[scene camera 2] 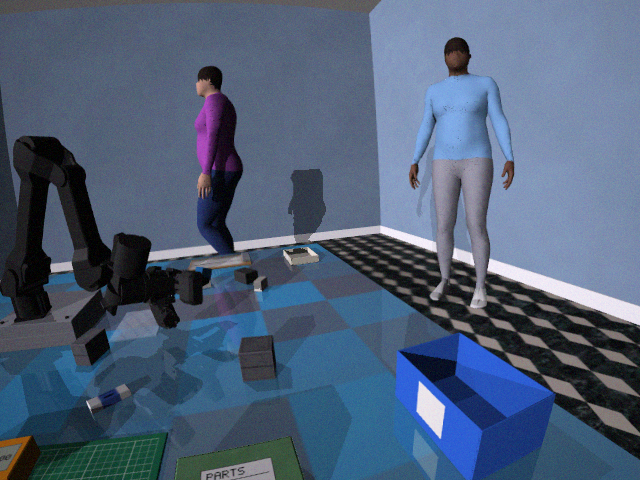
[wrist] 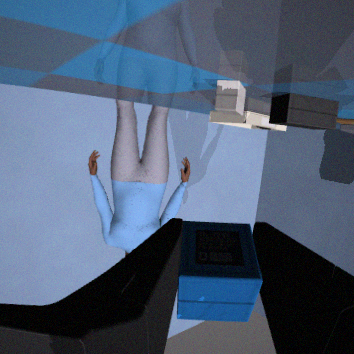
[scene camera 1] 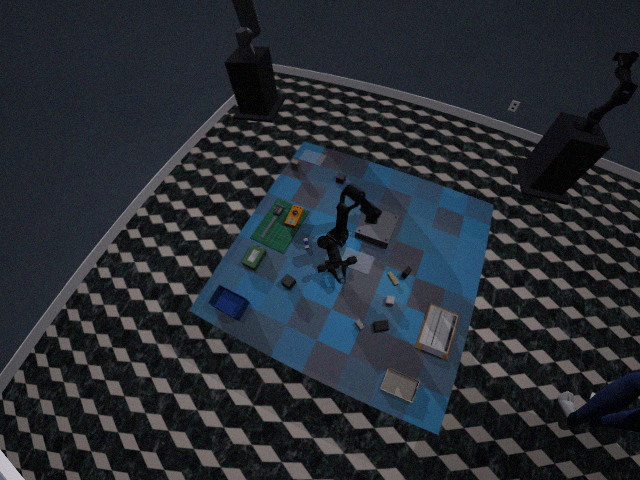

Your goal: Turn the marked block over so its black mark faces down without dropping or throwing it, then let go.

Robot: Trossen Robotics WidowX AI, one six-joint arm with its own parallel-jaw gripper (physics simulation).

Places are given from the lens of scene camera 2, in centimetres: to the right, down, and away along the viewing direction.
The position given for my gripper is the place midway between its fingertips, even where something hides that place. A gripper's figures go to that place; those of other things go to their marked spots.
my gripper (scene camera 2: 204, 280): -26, 9, 68
green parts box (scene camera 2: 281, 451): -4, 21, 28
